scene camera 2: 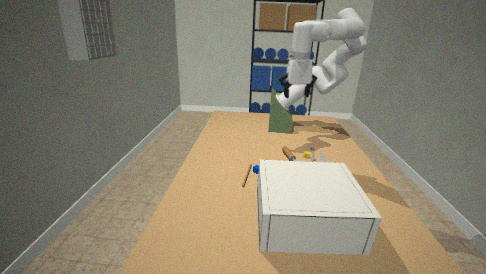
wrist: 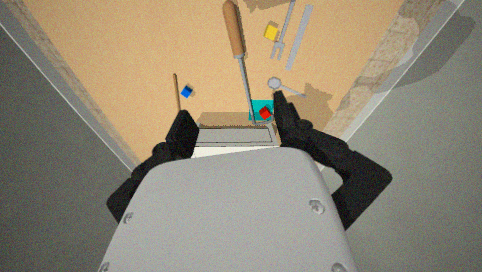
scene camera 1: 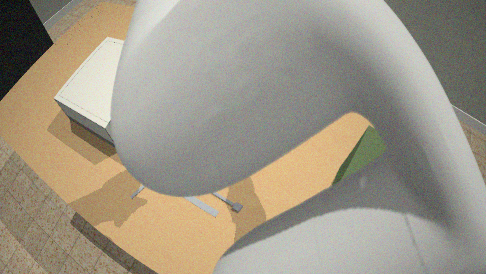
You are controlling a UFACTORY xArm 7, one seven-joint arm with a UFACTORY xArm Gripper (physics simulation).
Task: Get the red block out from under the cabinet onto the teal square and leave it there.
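Places are measured from the arm's base along level axes (x right, y ahead, z up), in metres.
Pixels of known places: gripper, fingertip midpoint: (scene camera 2: pixel 296 96) (wrist: pixel 231 112); arm's base, origin of the base link: (scene camera 2: pixel 281 102).
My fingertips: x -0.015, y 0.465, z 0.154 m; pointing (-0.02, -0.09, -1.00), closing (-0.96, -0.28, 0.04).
For each thing: its top centre in the pictures, then the offset to it from my fingertips. "spot": a spot on its surface instead.
- red block, middle of its top: (wrist: pixel 265 115) dy +0.187, dx -0.126, dz -0.283 m
- teal square, surface spot: (wrist: pixel 254 104) spot: dy +0.161, dx -0.084, dz -0.314 m
- white cabinet, middle of its top: (scene camera 1: pixel 104 74) (scene camera 2: pixel 310 183) (wrist: pixel 233 170) dy +0.395, dx -0.016, dz -0.179 m
- yellow block, middle of its top: (wrist: pixel 271 32) (scene camera 2: pixel 307 152) dy -0.054, dx -0.093, dz -0.289 m
- grey fork-ended tool, middle of its top: (wrist: pixel 286 22) dy -0.076, dx -0.132, dz -0.306 m
- flat grey bar, middle of its top: (scene camera 1: pixel 193 199) (wrist: pixel 297 41) dy -0.040, dx -0.177, dz -0.313 m
- round-headed tool, middle of its top: (wrist: pixel 288 90) dy +0.097, dx -0.193, dz -0.306 m
- blue block, middle of its top: (wrist: pixel 185 93) (scene camera 2: pixel 257 166) dy +0.119, dx +0.151, dz -0.289 m
- thin wooden stick, middle of its top: (wrist: pixel 177 100) (scene camera 2: pixel 247 174) dy +0.153, dx +0.192, dz -0.307 m
The red block (wrist: pixel 265 113) lies on the teal square (wrist: pixel 254 104), near its lower right part in the wrist view and outside the cabinet. The white cabinet (scene camera 1: pixel 90 82) (scene camera 2: pixel 312 187) (wrist: pixel 232 136) stands on the table beside the square. A hooked tool with a wooden handle (scene camera 2: pixel 287 152) (wrist: pixel 232 30) lies with its metal hook end at the square and around the near side of the block. My gripper (scene camera 2: pixel 298 89) (wrist: pixel 231 112) is open and empty, high above the table. The arm hides the block and the square in scene camera 1; the cabinet hides them in scene camera 2.
A yellow block (scene camera 2: pixel 307 154) (wrist: pixel 271 31) lies near a grey fork-ended tool (wrist: pixel 285 30) and a flat grey bar (scene camera 1: pixel 202 206) (wrist: pixel 300 37). A round-headed tool (wrist: pixel 274 83) lies beside the square. A blue block (scene camera 2: pixel 256 169) (wrist: pixel 186 91) lies by a thin wooden stick (scene camera 2: pixel 247 176) (wrist: pixel 176 92).
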